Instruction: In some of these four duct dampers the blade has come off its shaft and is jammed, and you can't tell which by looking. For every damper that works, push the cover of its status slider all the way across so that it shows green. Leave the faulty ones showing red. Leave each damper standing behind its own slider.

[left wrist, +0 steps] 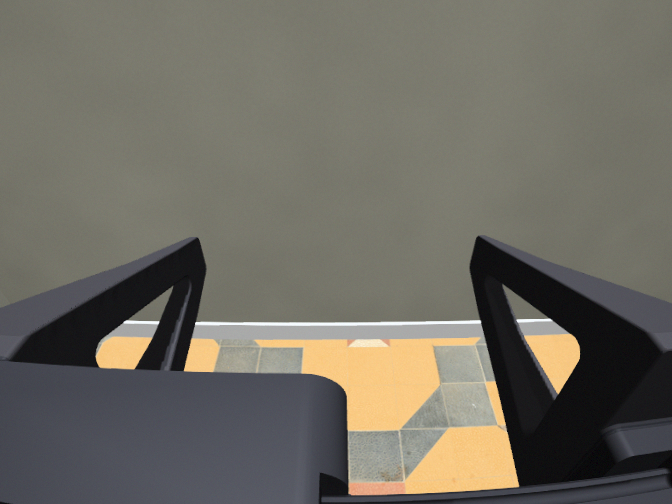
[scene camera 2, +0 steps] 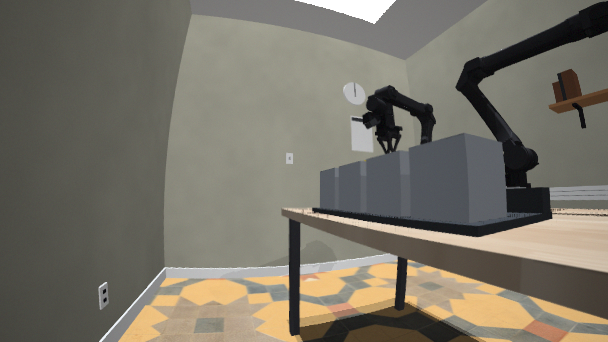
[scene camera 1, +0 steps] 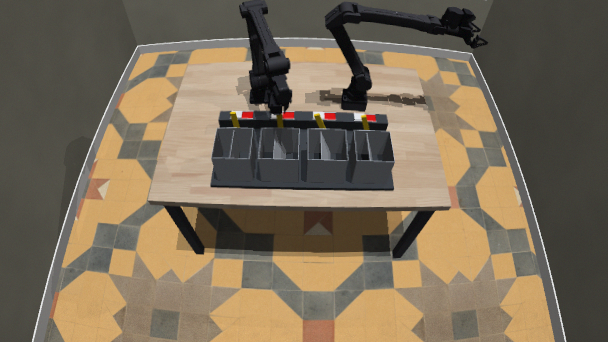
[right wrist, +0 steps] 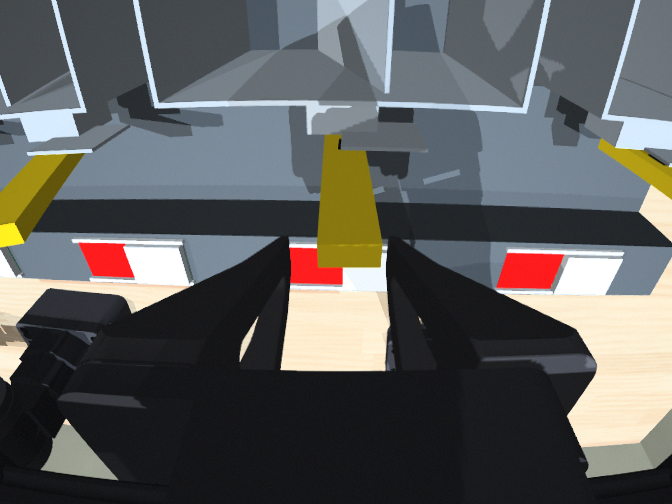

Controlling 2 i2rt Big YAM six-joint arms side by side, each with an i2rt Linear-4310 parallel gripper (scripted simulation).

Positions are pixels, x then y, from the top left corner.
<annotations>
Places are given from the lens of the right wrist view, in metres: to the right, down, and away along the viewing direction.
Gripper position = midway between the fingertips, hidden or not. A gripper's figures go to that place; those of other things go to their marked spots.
my right gripper [right wrist: 338, 252]: 0.00, 0.00, 0.13
damper [right wrist: 581, 56]: 0.11, -0.09, 0.16
damper [right wrist: 104, 53]: -0.11, -0.09, 0.16
</annotations>
